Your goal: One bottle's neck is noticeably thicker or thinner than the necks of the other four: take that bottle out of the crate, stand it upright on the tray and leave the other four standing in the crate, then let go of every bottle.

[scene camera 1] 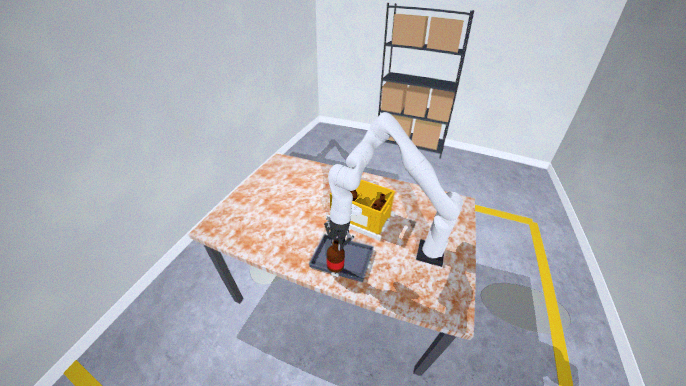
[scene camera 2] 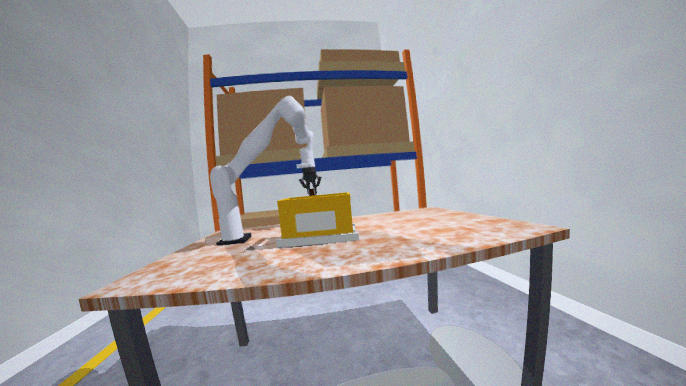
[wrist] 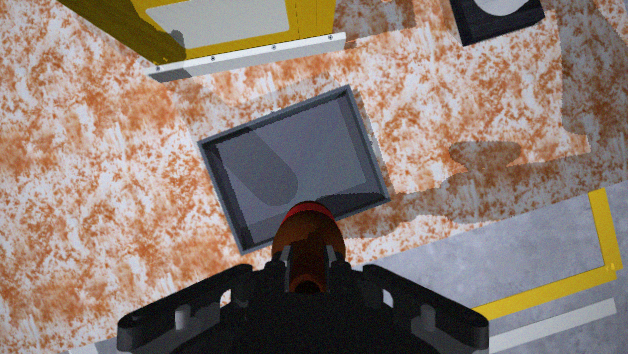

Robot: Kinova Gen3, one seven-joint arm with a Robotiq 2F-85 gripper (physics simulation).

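Frame: origin at the arm's base, x ahead, y left, z up, level; millimetres.
Where they show: gripper, fingertip midpoint: [scene camera 1: 337, 247] [scene camera 2: 312, 194] [wrist: 308, 257]; arm's base, origin of the base link: [scene camera 1: 431, 250] [scene camera 2: 233, 237].
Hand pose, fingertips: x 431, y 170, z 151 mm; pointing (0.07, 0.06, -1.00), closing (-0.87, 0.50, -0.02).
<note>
Things, the pixels of their top centre, and the offset from my fingertips. "spot": a spot on its surface instead. Level surfaces: height alone.
- brown bottle with a red label, middle of its top: [wrist: 305, 294] [scene camera 1: 335, 242] dx +5, dy +6, dz +37 mm
- dark grey tray, surface spot: [wrist: 325, 142] [scene camera 1: 357, 256] spot: dx -77, dy -91, dz -163 mm
- yellow crate, middle of its top: [scene camera 2: 315, 196] [scene camera 1: 362, 192] dx -65, dy -360, dz +7 mm
- brown bottle, middle of its top: [scene camera 1: 382, 195] dx -164, dy -371, dz -5 mm
- table, its level: dz -168 mm
My gripper [scene camera 1: 338, 245] [scene camera 2: 311, 191] [wrist: 308, 257] is shut on the neck of a brown bottle with a red label [scene camera 1: 335, 258] [wrist: 308, 232]. The bottle is upright, over the front part of the dark grey tray [scene camera 1: 361, 256] [wrist: 325, 142]. It overlaps the tray's front rim in scene camera 1; I cannot tell whether its base touches the tray. The yellow crate [scene camera 1: 383, 223] [scene camera 2: 343, 215] [wrist: 315, 20] stands behind the tray. One brown bottle [scene camera 1: 380, 201] shows in its right part, another [scene camera 1: 354, 195] beside my arm. The crate walls and my arm hide the rest inside.
The crate stands on a low white base [scene camera 1: 371, 233] [scene camera 2: 320, 241] [wrist: 250, 57]. The arm's black mounting plate [scene camera 1: 422, 256] [wrist: 467, 32] is right of the tray. The tray lies near the front edge of the table [scene camera 1: 260, 200] [scene camera 2: 400, 230]. Shelf racks stand beyond the table.
</note>
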